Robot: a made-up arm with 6 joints. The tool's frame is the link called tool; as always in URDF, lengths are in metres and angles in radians.
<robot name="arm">
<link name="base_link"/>
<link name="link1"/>
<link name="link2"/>
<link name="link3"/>
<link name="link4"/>
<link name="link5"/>
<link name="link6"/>
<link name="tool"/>
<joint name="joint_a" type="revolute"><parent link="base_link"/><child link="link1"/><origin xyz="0 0 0.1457"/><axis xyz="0 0 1"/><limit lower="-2.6" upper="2.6"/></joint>
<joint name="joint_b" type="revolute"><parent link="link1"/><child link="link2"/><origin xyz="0.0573 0.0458 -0.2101"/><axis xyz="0 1 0"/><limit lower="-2.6" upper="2.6"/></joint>
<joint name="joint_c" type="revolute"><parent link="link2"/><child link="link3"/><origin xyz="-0.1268 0.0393 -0.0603"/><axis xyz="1 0 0"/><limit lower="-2.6" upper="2.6"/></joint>
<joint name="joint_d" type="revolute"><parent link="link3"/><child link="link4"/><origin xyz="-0.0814 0.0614 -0.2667"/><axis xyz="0 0 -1"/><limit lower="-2.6" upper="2.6"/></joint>
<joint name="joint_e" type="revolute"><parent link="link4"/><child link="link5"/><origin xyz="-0.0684 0.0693 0.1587"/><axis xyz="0 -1 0"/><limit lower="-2.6" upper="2.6"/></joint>
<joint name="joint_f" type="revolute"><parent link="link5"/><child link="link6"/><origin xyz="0.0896 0.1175 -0.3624"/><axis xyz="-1 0 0"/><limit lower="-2.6" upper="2.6"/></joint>
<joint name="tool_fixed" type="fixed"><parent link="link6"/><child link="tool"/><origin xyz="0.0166 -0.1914 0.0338"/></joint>
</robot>
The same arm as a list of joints. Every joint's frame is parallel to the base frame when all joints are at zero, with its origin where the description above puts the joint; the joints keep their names.
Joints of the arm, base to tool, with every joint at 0 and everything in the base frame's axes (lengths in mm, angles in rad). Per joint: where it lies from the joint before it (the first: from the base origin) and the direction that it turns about. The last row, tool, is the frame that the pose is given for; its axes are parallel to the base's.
joint_a: axis +z offset 0 0 145.7
joint_b: axis +y offset 57.3 45.8 -210.1
joint_c: axis +x offset -126.8 39.3 -60.3
joint_d: axis -z offset -81.4 61.4 -266.7
joint_e: axis -y offset -68.4 69.3 158.7
joint_f: axis -x offset 89.6 117.5 -362.4
tool: offset 16.6 -191.4 33.8
Joint limits (rad, base to tool): -2.6..2.6 -2.6..2.6 -2.6..2.6 -2.6..2.6 -2.6..2.6 -2.6..2.6

